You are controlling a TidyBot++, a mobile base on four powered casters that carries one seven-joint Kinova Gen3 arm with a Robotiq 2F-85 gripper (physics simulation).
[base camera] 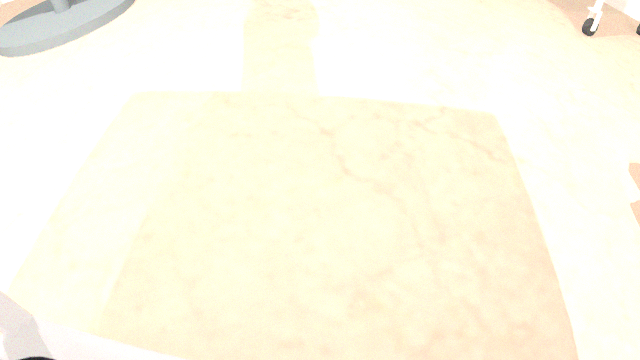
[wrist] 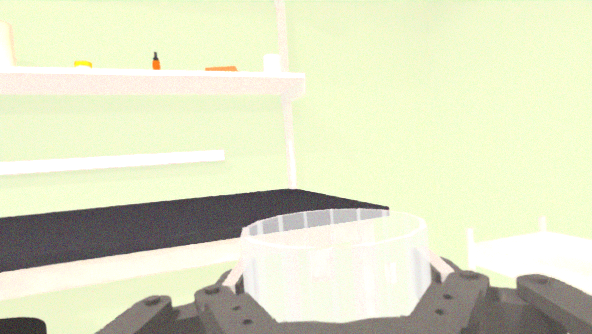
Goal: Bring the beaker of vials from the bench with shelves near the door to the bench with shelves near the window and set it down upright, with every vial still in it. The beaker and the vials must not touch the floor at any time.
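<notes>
A clear beaker [wrist: 336,280] is upright between the fingers of my gripper [wrist: 333,273], low in the middle of the wrist view. My gripper is shut on its sides. The lower part of the beaker is hidden by the gripper, and I cannot make out the vials clearly inside it. A bench with shelves [wrist: 150,220] has a black top that lies beyond the beaker and to the left. The beaker's rim overlaps the bench's right front part in this view. I cannot tell from these frames whether a door or a window is near this bench.
A shelf [wrist: 150,82] above the bench holds small items, among them an orange bottle [wrist: 156,64] and a white cup [wrist: 272,63]. A white cart [wrist: 535,252] stands at the right. A black stool seat [wrist: 22,326] shows lower left. A grey round stool base [base camera: 65,27] stands on the floor.
</notes>
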